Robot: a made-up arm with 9 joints. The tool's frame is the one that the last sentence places.
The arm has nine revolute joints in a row. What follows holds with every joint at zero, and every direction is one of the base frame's.
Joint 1 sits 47.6 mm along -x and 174.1 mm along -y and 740.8 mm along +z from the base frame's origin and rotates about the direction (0.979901, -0.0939, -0.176), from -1.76 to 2.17 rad.
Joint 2 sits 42.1 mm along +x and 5 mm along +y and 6.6 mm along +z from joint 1 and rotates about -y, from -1.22 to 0.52 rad.
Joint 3 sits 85.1 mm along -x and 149.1 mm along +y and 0.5 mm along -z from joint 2 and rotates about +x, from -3.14 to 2.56 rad.
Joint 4 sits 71.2 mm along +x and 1.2 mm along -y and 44.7 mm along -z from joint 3 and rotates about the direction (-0.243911, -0.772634, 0.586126), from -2.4 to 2.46 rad.
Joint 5 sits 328.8 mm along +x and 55.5 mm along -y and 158.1 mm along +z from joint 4 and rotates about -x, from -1.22 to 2.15 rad.
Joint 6 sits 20 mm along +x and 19 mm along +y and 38.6 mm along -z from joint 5 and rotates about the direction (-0.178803, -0.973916, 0.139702), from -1.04 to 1.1 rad.
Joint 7 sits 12.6 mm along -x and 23.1 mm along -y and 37.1 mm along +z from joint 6 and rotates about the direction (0.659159, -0.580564, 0.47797), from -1.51 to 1.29 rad.
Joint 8 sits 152 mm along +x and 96.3 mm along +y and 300.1 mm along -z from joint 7 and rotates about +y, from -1.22 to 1.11 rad.
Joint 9 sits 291.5 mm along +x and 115.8 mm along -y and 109 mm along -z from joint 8 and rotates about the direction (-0.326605, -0.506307, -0.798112), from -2.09 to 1.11 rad.
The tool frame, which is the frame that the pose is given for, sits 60.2 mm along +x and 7.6 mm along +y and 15.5 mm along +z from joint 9; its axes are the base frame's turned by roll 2.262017, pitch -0.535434 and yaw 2.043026 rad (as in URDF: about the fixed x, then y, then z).
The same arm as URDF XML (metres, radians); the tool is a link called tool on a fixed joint. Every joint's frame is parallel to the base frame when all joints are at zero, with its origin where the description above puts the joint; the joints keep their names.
<robot name="arm">
  <joint name="tool_joint" type="fixed">
    <parent link="link9"/>
    <child link="tool"/>
    <origin xyz="0.0602 0.0076 0.0155" rpy="2.262 -0.5354 2.043"/>
  </joint>
  <joint name="joint 9" type="revolute">
    <parent link="link8"/>
    <child link="link9"/>
    <origin xyz="0.2915 -0.1158 -0.109"/>
    <axis xyz="-0.326605 -0.506307 -0.798112"/>
    <limit lower="-2.09" upper="1.11"/>
  </joint>
  <joint name="joint 8" type="revolute">
    <parent link="link7"/>
    <child link="link8"/>
    <origin xyz="0.152 0.0963 -0.3001"/>
    <axis xyz="0 1 0"/>
    <limit lower="-1.22" upper="1.11"/>
  </joint>
  <joint name="joint 7" type="revolute">
    <parent link="link6"/>
    <child link="link7"/>
    <origin xyz="-0.0126 -0.0231 0.0371"/>
    <axis xyz="0.659159 -0.580564 0.47797"/>
    <limit lower="-1.51" upper="1.29"/>
  </joint>
  <joint name="joint 6" type="revolute">
    <parent link="link5"/>
    <child link="link6"/>
    <origin xyz="0.02 0.019 -0.0386"/>
    <axis xyz="-0.178803 -0.973916 0.139702"/>
    <limit lower="-1.04" upper="1.1"/>
  </joint>
  <joint name="joint 5" type="revolute">
    <parent link="link4"/>
    <child link="link5"/>
    <origin xyz="0.3288 -0.0555 0.1581"/>
    <axis xyz="-1 0 0"/>
    <limit lower="-1.22" upper="2.15"/>
  </joint>
  <joint name="joint 4" type="revolute">
    <parent link="link3"/>
    <child link="link4"/>
    <origin xyz="0.0712 -0.0012 -0.0447"/>
    <axis xyz="-0.243911 -0.772634 0.586126"/>
    <limit lower="-2.4" upper="2.46"/>
  </joint>
  <joint name="joint 3" type="revolute">
    <parent link="link2"/>
    <child link="link3"/>
    <origin xyz="-0.0851 0.1491 -0.0005"/>
    <axis xyz="1 0 0"/>
    <limit lower="-3.14" upper="2.56"/>
  </joint>
  <joint name="joint 2" type="revolute">
    <parent link="link1"/>
    <child link="link2"/>
    <origin xyz="0.0421 0.005 0.0066"/>
    <axis xyz="0 -1 0"/>
    <limit lower="-1.22" upper="0.52"/>
  </joint>
  <joint name="joint 1" type="revolute">
    <parent link="base_link"/>
    <child link="link1"/>
    <origin xyz="-0.0476 -0.1741 0.7408"/>
    <axis xyz="0.979901 -0.0939 -0.176"/>
    <limit lower="-1.76" upper="2.17"/>
  </joint>
  <link name="base_link"/>
  <link name="link1"/>
  <link name="link2"/>
  <link name="link3"/>
  <link name="link4"/>
  <link name="link5"/>
  <link name="link6"/>
  <link name="link7"/>
  <link name="link8"/>
  <link name="link9"/>
  <link name="tool"/>
</robot>

